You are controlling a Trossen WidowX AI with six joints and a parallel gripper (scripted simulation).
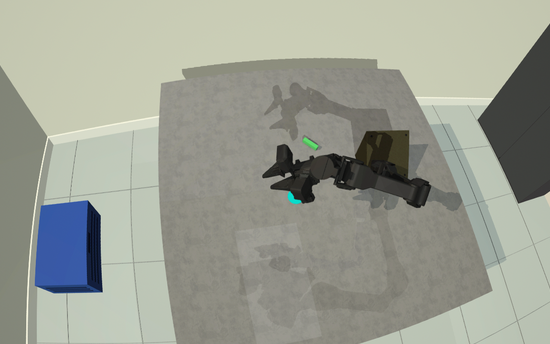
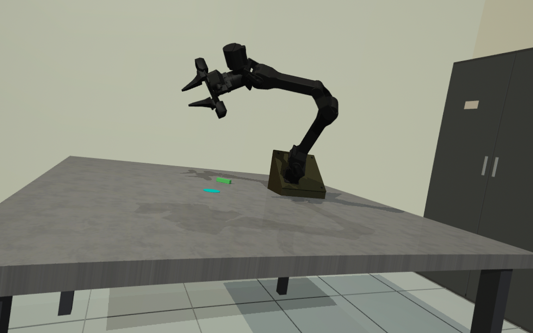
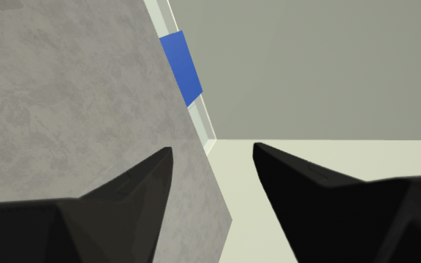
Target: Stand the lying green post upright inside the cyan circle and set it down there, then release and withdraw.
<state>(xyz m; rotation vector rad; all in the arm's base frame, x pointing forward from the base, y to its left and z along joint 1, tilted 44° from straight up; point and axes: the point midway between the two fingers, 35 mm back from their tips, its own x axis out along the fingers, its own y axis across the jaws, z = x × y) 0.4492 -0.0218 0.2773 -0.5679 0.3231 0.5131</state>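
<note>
My gripper tip is 330 mm to the left of the green post, 290 mm above it and 220 mm past it. The rest, counted from my gripper tip: cyan circle (300 mm below, 130 mm behind, 100 mm to the right).
</note>
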